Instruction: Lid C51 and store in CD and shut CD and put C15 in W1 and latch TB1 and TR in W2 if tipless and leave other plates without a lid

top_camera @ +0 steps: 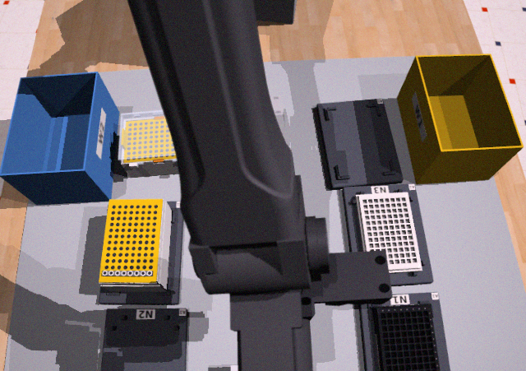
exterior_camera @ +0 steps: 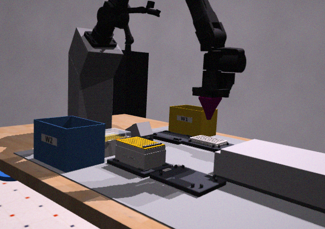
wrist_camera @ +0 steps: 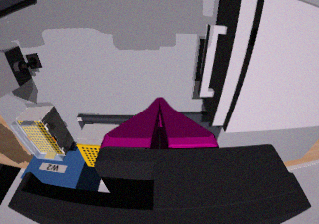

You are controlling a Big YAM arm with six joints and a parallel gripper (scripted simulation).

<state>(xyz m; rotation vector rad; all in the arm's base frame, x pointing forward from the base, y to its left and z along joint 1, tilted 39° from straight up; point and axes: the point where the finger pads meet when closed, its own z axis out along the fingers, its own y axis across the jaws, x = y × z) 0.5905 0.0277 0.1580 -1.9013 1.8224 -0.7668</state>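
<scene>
My gripper is now 19 cm to the right of the white plate, 13 cm above it and 12 cm past it. The rest, counted from my hand: clear plate: 17 cm ahead, 13 cm below; then plate lid: 17 cm ahead, 12 cm below; then nest N2: 18 cm to the right, 14 cm below, 6 cm ahead.
</scene>
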